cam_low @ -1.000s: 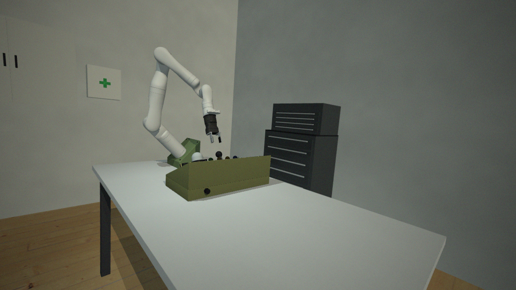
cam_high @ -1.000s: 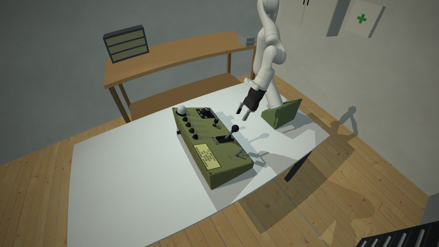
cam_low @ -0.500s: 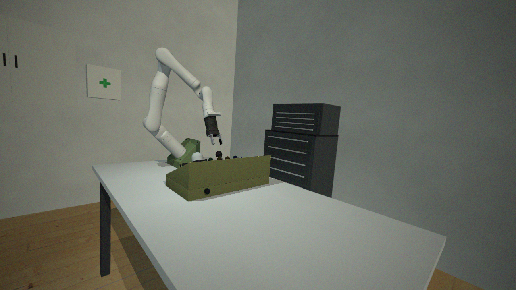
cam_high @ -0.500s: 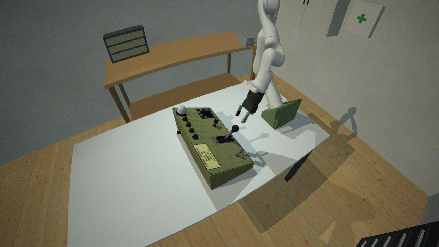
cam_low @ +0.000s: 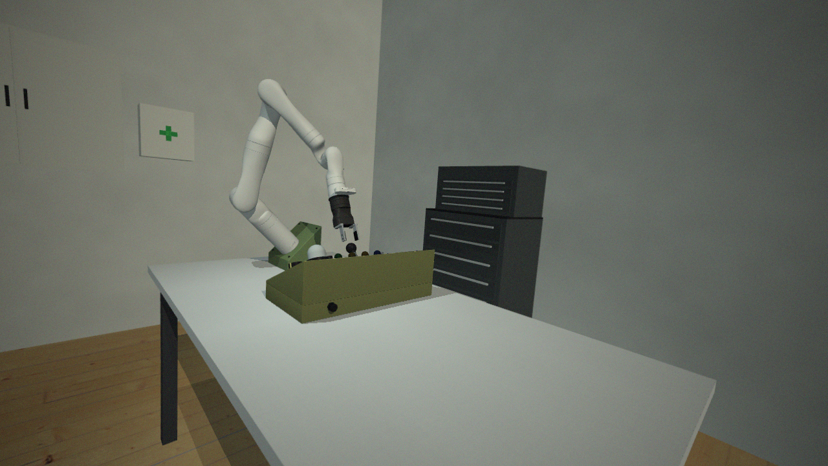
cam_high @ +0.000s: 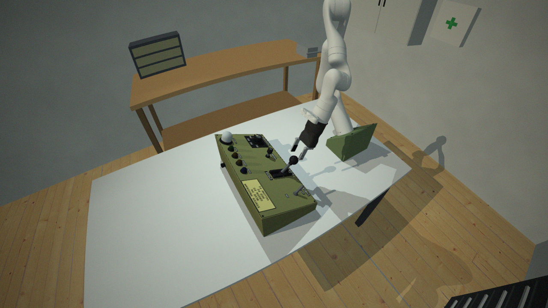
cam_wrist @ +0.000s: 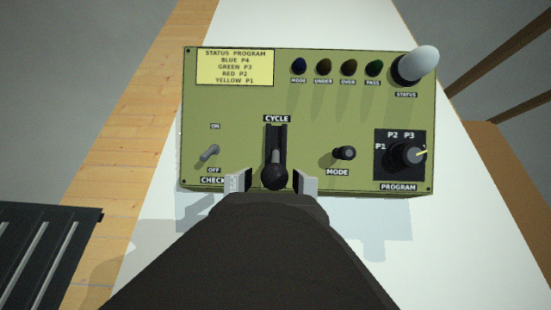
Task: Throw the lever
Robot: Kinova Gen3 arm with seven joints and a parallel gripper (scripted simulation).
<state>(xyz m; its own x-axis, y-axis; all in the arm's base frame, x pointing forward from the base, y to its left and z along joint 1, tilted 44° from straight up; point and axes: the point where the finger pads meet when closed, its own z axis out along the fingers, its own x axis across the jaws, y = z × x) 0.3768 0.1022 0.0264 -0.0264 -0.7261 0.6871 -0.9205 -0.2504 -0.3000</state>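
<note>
The lever is 50 mm ahead of my hand and 70 mm below it. The rest, counted from my hand: check toggle 70 mm ahead, 120 mm to the left, 80 mm below; olive console 100 mm ahead, 70 mm to the right, 100 mm below; mode button 70 mm ahead, 120 mm to the right, 80 mm below.
</note>
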